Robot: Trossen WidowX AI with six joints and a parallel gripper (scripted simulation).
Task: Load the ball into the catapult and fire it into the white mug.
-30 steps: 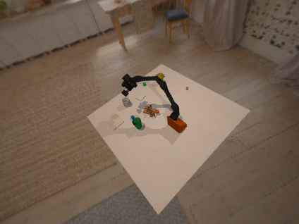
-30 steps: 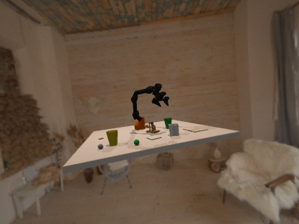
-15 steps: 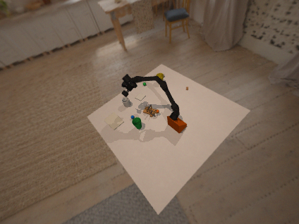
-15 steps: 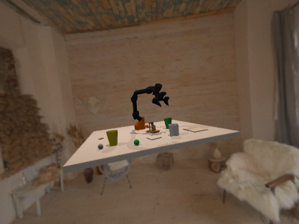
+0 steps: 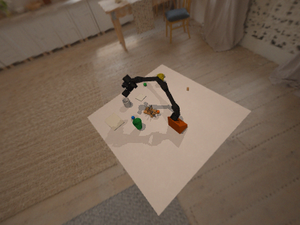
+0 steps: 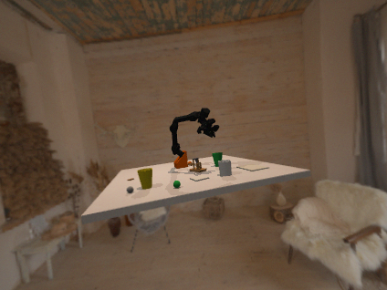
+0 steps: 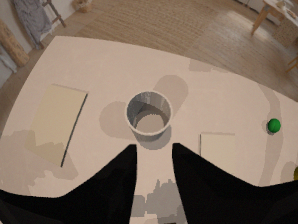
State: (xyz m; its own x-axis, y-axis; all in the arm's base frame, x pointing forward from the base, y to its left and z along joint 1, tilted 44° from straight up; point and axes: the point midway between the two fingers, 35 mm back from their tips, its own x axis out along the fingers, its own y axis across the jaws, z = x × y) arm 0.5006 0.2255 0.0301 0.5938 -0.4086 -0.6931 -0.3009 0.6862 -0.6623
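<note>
The orange ball is 310 mm behind my gripper tip, 210 mm below it and 130 mm to the right of it. The rest, counted from my gripper tip: blue ball 250 mm below, 120 mm behind, 100 mm to the left; white mug 250 mm below, 90 mm ahead, 30 mm to the left; wooden catapult 240 mm behind, 220 mm below, 100 mm to the right.
</note>
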